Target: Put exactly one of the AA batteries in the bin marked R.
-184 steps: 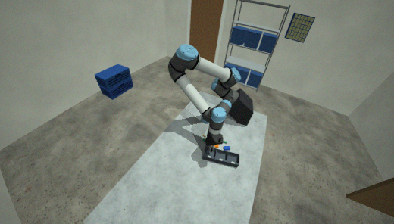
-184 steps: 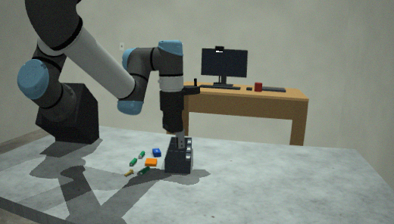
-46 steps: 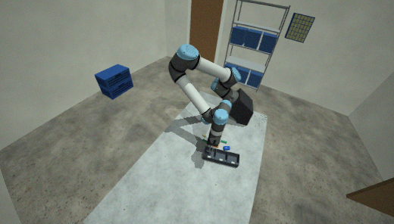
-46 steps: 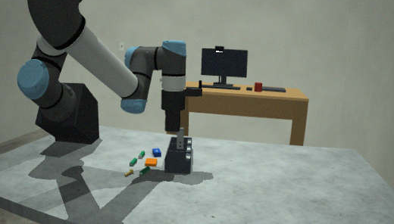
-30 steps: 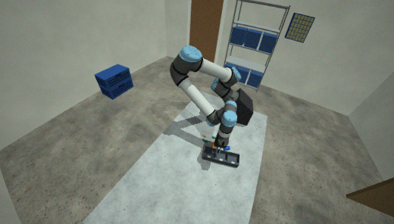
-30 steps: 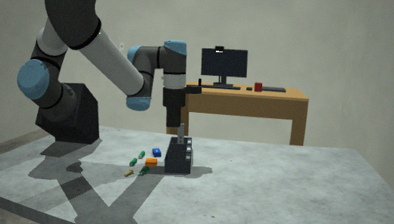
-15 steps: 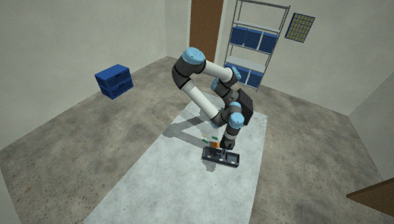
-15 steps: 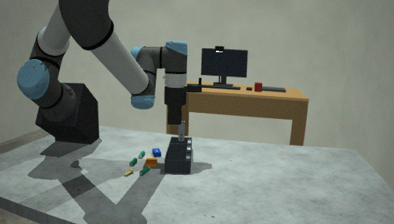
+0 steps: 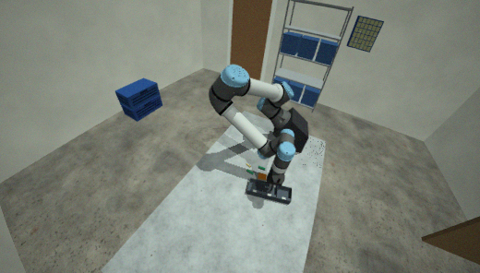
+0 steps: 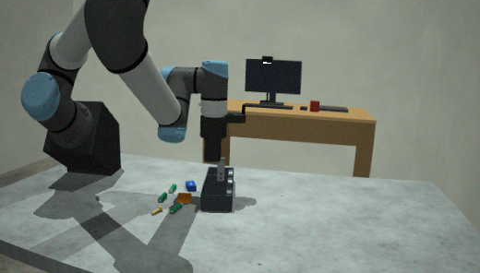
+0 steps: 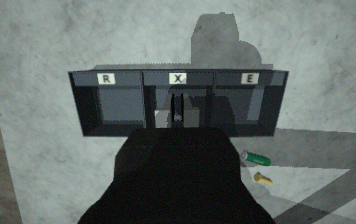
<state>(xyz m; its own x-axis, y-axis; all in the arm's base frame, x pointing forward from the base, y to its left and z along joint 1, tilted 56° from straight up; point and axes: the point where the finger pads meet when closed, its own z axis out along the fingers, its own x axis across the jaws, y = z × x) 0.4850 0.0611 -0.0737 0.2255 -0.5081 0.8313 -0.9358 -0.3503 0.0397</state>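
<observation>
My hand is 40 mm above the dark three-compartment bin. Also, from my hand: orange block: 90 mm behind, 80 mm to the right, 60 mm below; then blue block: 100 mm behind, 50 mm below, 20 mm to the left; then green AA battery: 150 mm behind, 60 mm below, 30 mm to the right.
</observation>
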